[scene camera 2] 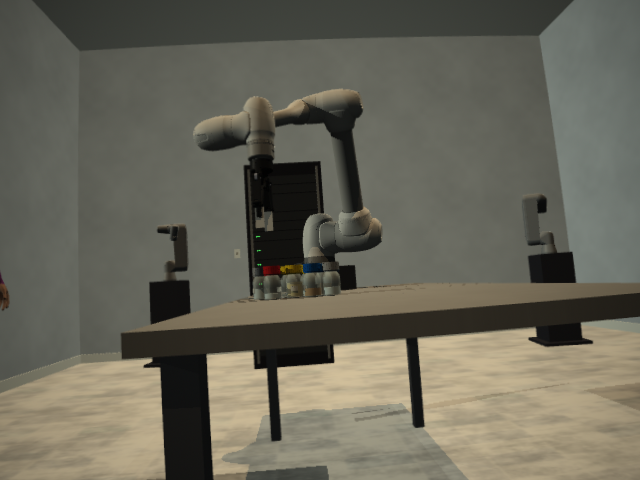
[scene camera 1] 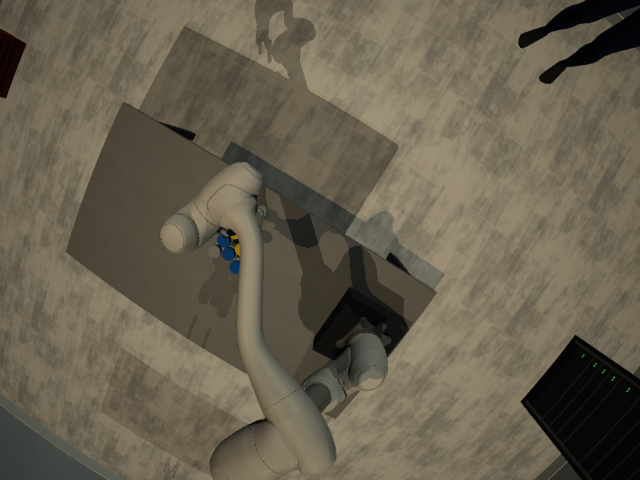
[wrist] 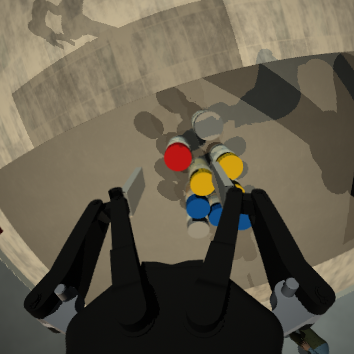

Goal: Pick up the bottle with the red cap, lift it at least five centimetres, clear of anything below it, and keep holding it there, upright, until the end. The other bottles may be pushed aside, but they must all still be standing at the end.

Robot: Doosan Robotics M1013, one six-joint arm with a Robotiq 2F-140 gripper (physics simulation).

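Places are measured from the arm's base along level axes (x ahead, y left, z up), in centimetres.
Where they show: gripper, fingertip midpoint: [scene camera 2: 264, 229] [wrist: 177, 174]; arm's base, origin of the base link: [scene camera 1: 363, 341].
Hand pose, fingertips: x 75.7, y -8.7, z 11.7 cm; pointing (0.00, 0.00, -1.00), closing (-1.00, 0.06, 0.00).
Things, the pixels of their top centre, and the offset from my fingertips.
- red-capped bottle, middle of its top: [wrist: 177, 157] [scene camera 2: 271, 266] dx +0.3, dy +1.5, dz -11.9 cm
- yellow-capped bottle, middle of its top: [wrist: 202, 184] [scene camera 2: 293, 265] dx -4.1, dy +7.9, dz -11.9 cm
- pale-capped bottle, middle of its top: [wrist: 208, 125] [scene camera 2: 260, 267] [scene camera 1: 256, 214] dx -6.3, dy -3.9, dz -11.9 cm
- yellow-capped, middle of its top: [wrist: 229, 167] [scene camera 2: 288, 266] dx -10.0, dy +5.0, dz -11.9 cm
- blue-capped, middle of its top: [wrist: 197, 208] [scene camera 2: 311, 263] [scene camera 1: 223, 241] dx -2.6, dy +13.9, dz -11.9 cm
- pale-capped, middle of its top: [wrist: 198, 229] [scene camera 2: 330, 262] [scene camera 1: 214, 251] dx -2.1, dy +20.2, dz -11.9 cm
The red-capped bottle [scene camera 2: 271, 285] [wrist: 178, 157] stands upright on the table [scene camera 1: 129, 180] [scene camera 2: 403, 317], at the outer side of a tight group. It does not show in scene camera 1, where the arm covers that spot. In the wrist view a yellow-capped bottle [wrist: 202, 182] is close at its lower right and a pale-capped bottle [wrist: 208, 125] at its upper right. My gripper [scene camera 2: 264, 221] [wrist: 177, 174] is partly open and empty, high above the bottles and pointing down. In the wrist view the red cap appears just beyond and between the fingertips.
Other bottles stand close together: yellow-capped [wrist: 230, 166], blue-capped [scene camera 1: 228, 253] [scene camera 2: 312, 281] [wrist: 198, 206] and pale-capped [scene camera 1: 214, 251] [scene camera 2: 331, 281] [wrist: 198, 228]. The right finger hides part of the group in the wrist view. A black base [scene camera 1: 330, 328] stands at the table's right end.
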